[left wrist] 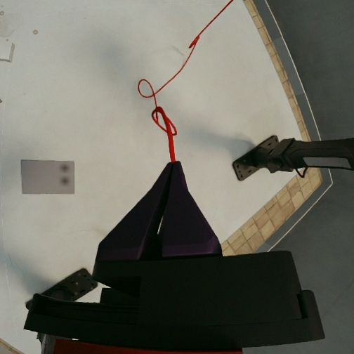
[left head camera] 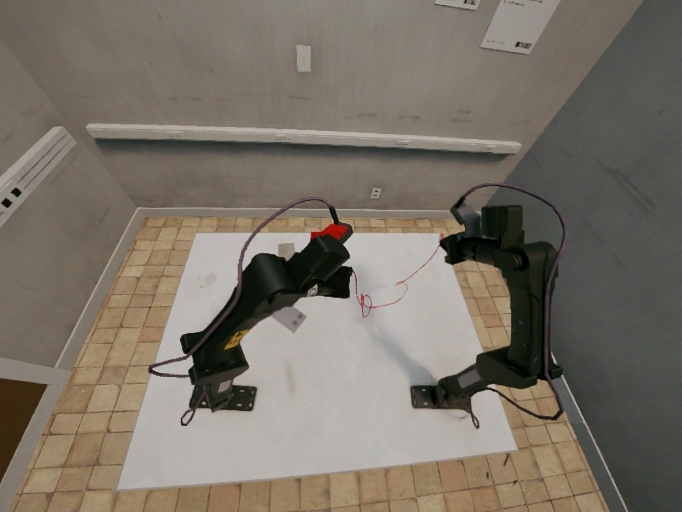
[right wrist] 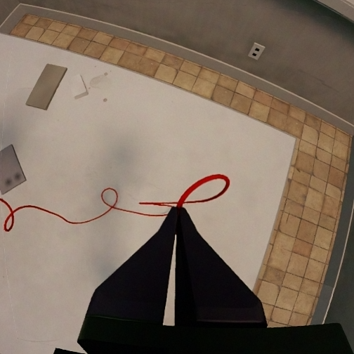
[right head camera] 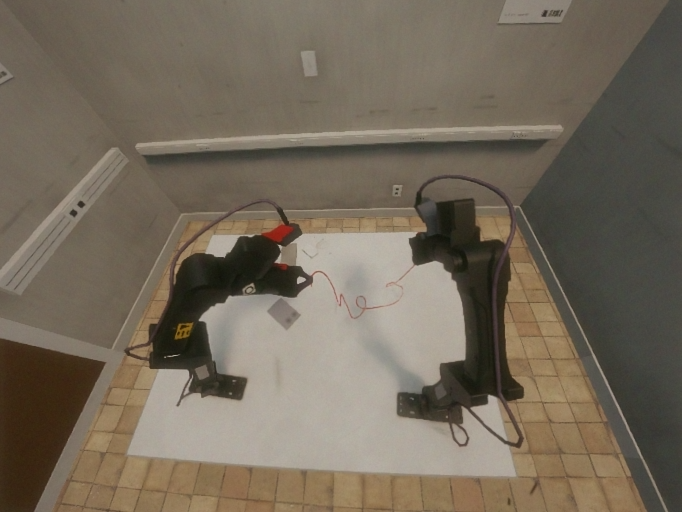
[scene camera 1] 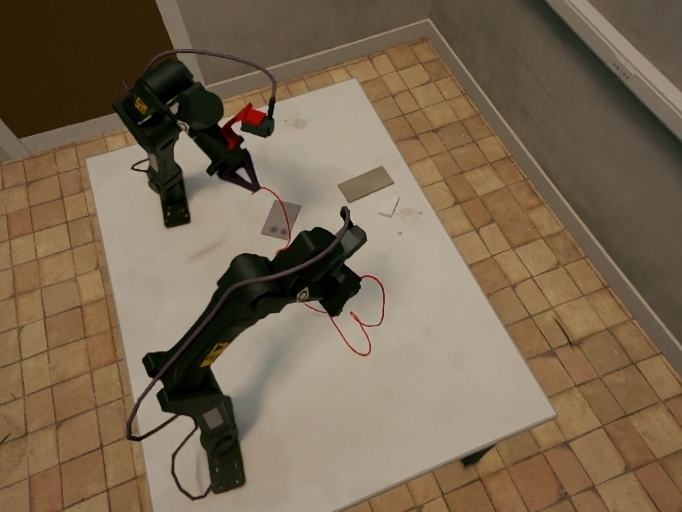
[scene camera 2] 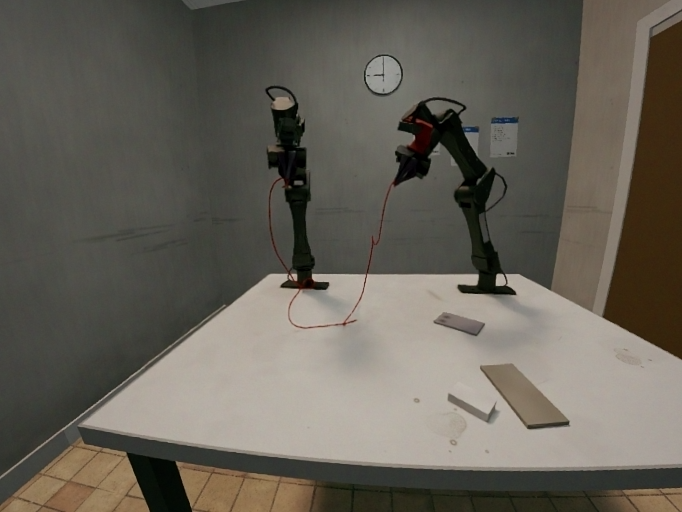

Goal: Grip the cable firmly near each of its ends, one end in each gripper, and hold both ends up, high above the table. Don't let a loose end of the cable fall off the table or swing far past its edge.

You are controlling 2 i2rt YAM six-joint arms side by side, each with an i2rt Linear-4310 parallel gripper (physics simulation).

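Where they show: left gripper, fingertip midpoint: (left head camera: 348, 280) (right head camera: 311, 280) (scene camera 1: 258, 190) (scene camera 2: 394, 184); right gripper, fingertip midpoint: (left head camera: 440, 242) (right head camera: 416, 242) (scene camera 1: 358, 280) (scene camera 2: 286, 182); left arm's base at its link origin: (left head camera: 224, 397) (right head camera: 218, 385) (scene camera 1: 173, 198) (scene camera 2: 485, 290); right arm's base at its link origin: (left head camera: 439, 397) (right head camera: 429, 407) (scene camera 1: 222, 443) (scene camera 2: 305, 285).
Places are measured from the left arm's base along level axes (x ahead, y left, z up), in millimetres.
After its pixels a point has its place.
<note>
The thin red cable (left head camera: 423, 268) @(x 416, y -637, z 221 mm) (right head camera: 380, 306) @(x 354, y -551, z 5 mm) (scene camera 1: 383, 302) @(x 422, y -649, z 351 mm) (scene camera 2: 315, 327) @(x 360, y -571, z 3 mm) (left wrist: 171, 147) (right wrist: 218, 176) sags in curls and small loops between the grippers. My left gripper (right head camera: 311, 281) @(x 249, y -357, z 392 mm) (scene camera 1: 257, 189) @(x 249, y -357, z 392 mm) (scene camera 2: 394, 184) @(x 249, y -357, z 392 mm) (left wrist: 175, 166) is shut on the cable, high above the table. My right gripper (scene camera 2: 287, 184) @(x 385, y -616, z 400 mm) (right wrist: 177, 213) is shut on the cable near its other end, at a similar height, with a curl bulging out beside its fingertips. A very short stub shows at the right gripper's tips in scene camera 2. Whether the lowest sag touches the table is unclear.
On the white table (scene camera 1: 440, 352) @(x 573, y -664, z 0 mm) (scene camera 2: 220, 396) @(x 649, y -672, z 0 mm) lie a grey-purple plate (scene camera 1: 280, 214) @(x 286, y -152, z 6 mm) (scene camera 2: 459, 323) @(x 293, y -168, z 6 mm), a beige slab (scene camera 1: 365, 183) @(x 550, y -121, z 8 mm) (scene camera 2: 523, 395) @(x 566, y -119, z 8 mm) and a small white block (scene camera 1: 389, 206) @(x 588, y -226, z 17 mm) (scene camera 2: 472, 403) @(x 605, y -220, z 17 mm). The wall stands behind the table's far edge in the head views.
</note>
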